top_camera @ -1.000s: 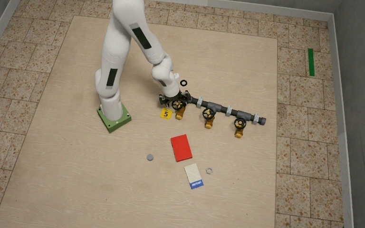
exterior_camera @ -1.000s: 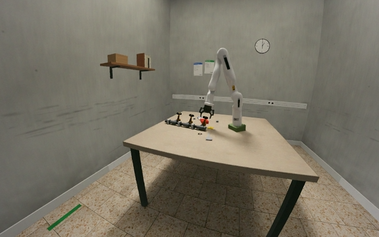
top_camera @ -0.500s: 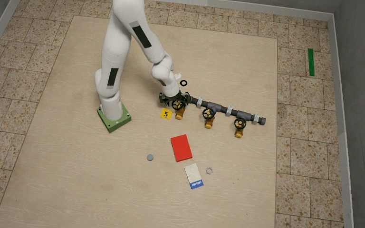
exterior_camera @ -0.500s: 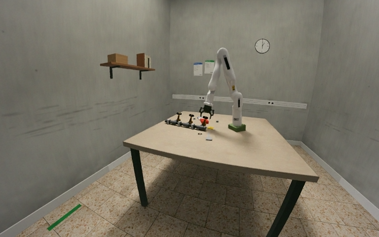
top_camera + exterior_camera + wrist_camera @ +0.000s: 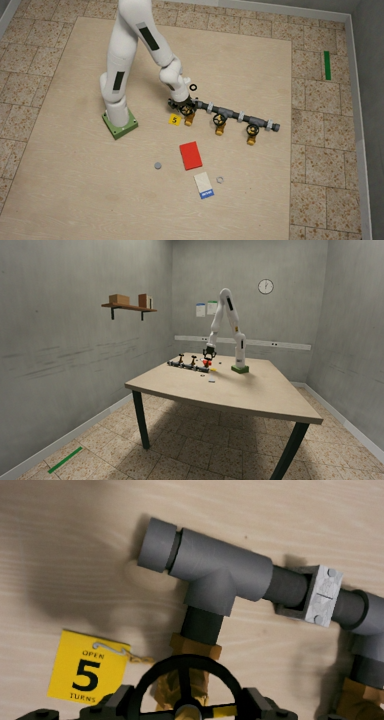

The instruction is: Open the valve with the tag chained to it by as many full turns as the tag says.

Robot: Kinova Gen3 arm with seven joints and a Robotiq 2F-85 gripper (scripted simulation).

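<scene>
Now: hand 110 mm above the yellow tag, 60 mm past it and 10 mm to the left of it. The rest, counted from my hand: blue card: 290 mm to the right, 190 mm ahead, 100 mm below; then red block: 180 mm to the right, 100 mm below, 80 mm ahead; then grey disc: 270 mm to the right, 100 mm below, 50 mm behind.
</scene>
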